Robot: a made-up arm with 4 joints. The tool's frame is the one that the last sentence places.
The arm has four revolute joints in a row. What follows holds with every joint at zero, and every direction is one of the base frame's. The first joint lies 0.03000 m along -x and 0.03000 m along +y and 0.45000 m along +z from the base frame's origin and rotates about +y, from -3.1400 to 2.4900 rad. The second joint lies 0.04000 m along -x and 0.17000 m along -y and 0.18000 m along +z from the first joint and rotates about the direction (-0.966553, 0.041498, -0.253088), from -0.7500 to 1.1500 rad. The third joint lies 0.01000 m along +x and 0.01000 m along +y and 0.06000 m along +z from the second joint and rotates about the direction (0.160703, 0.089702, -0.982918), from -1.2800 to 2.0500 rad. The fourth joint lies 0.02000 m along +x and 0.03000 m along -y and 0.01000 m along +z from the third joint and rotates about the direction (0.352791, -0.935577, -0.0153), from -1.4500 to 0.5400 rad. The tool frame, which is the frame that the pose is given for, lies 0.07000 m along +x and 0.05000 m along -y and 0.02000 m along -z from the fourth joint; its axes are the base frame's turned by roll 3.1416, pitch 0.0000 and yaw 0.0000 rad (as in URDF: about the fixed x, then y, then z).
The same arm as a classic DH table. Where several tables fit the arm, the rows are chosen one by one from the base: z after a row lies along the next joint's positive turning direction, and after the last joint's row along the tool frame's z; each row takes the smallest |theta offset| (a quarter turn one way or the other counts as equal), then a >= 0, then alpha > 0; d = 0 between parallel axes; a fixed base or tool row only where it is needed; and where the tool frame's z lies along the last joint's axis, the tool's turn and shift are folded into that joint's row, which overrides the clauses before.
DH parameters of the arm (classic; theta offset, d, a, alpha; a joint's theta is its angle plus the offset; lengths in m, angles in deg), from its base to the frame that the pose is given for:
base (fixed): 0.00 0.4500 -0.0300 -90.00
joint 1: 75.33 -0.1397 -0.1843 -87.62
joint 2: 85.06 -0.0260 -0.0158 84.42
joint 3: 67.88 -0.0635 -0.0099 90.70
joint 4: -10.49 0.1064 -0.0479 -89.12
tool (fixed): -159.34 0.0189 0.0000 0.00
Joint limits (deg, base to tool): -179.91..142.67 -42.97..65.89 -73.34..117.46 -83.08..30.94

